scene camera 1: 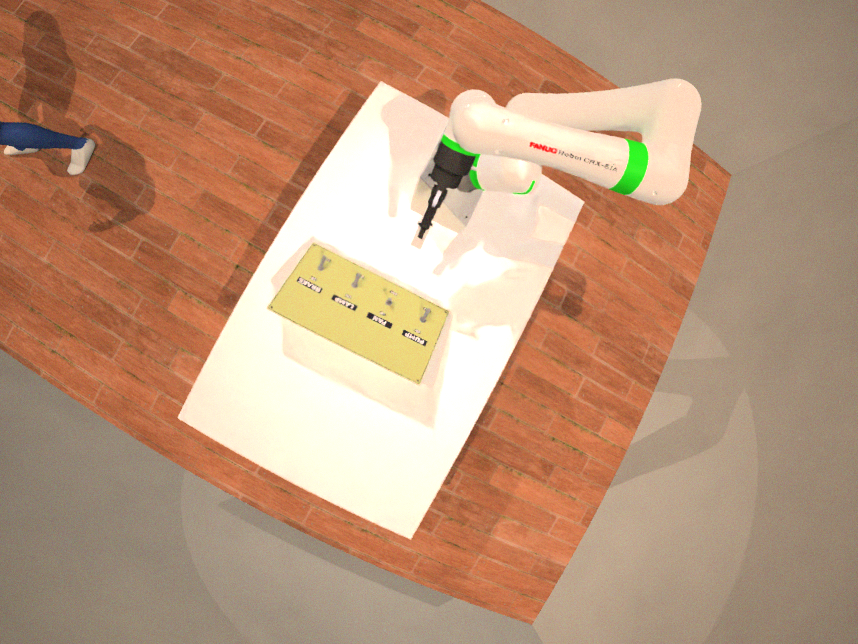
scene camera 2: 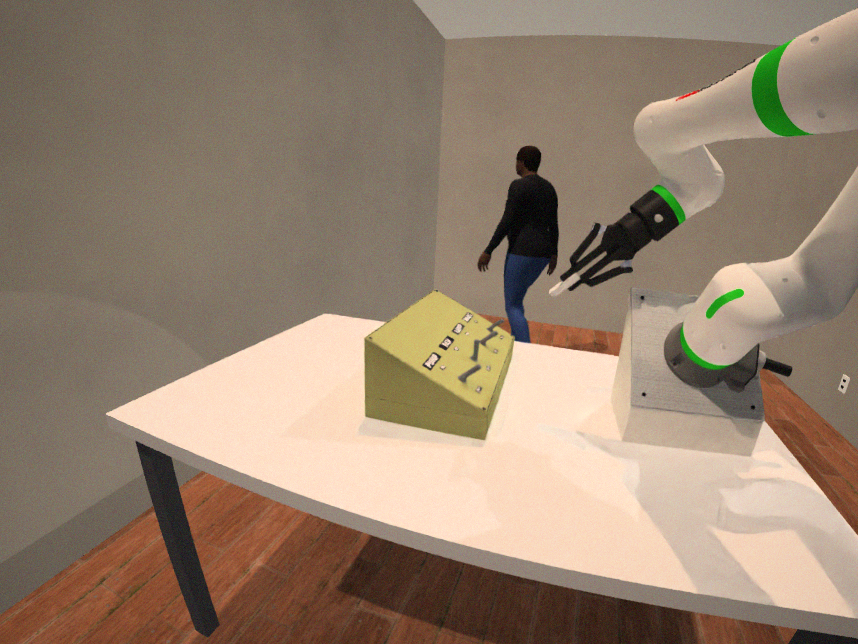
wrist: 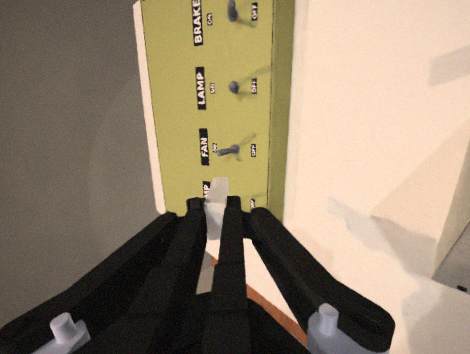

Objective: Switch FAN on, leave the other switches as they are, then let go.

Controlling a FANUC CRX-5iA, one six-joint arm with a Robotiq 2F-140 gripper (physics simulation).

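Places are measured from the arm's base along level axes (x back, y right, z up), in millimetres.
Where they show: gripper, between the fingertips: [scene camera 1: 416, 246] [scene camera 2: 551, 294] [wrist: 221, 190]; arm's base, origin of its link: [scene camera 2: 697, 354].
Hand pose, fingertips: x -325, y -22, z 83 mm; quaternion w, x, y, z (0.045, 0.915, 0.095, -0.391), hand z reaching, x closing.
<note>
Each offset is from my fingertips to the centre of the thing. Level surfaces: height alone.
The yellow-green switch panel @(dz -198, dx -233, dy +25 mm) [scene camera 1: 346, 339] [scene camera 2: 408, 332] [wrist: 175, 125] stands on the table. The FAN lever @(dz -143, dx -150, dy -24 mm) [scene camera 1: 389, 302] [scene camera 2: 476, 350] [wrist: 229, 150] leans toward its ON label. The PUMP lever @(dz -149, dx -121, dy -141 mm) [scene camera 1: 424, 314] [scene camera 2: 469, 374] leans toward its OFF side and is hidden behind the fingers in the wrist view. The LAMP lever @(dz -149, dx -154, dy +97 mm) [scene camera 1: 357, 280] [wrist: 234, 87] and BRAKE lever @(dz -149, dx -171, dy +216 mm) [scene camera 1: 323, 262] [wrist: 232, 10] stand differently from FAN, much like PUMP in scene camera 1. My gripper [scene camera 1: 419, 239] [scene camera 2: 555, 289] [wrist: 221, 190] is shut and empty, above and apart from the panel, on its lever side.
The white table @(dz -261 mm) [scene camera 1: 332, 450] [scene camera 2: 291, 471] carries the panel and the grey arm base [scene camera 2: 651, 346]. The arm reaches over the table from the base. A person [scene camera 2: 532, 214] in a black top and blue trousers stands on the floor beyond the table.
</note>
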